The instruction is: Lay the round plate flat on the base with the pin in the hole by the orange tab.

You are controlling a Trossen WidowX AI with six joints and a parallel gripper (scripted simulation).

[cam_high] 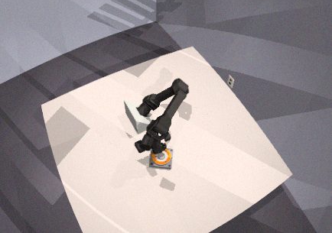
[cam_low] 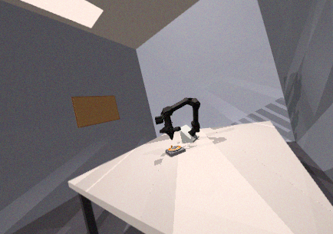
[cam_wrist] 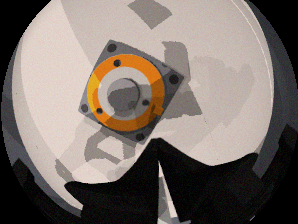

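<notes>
Now: the dark square base 70 mm below my gripper tip, 40 mm ahead of it and 30 mm to the left of it.
</notes>
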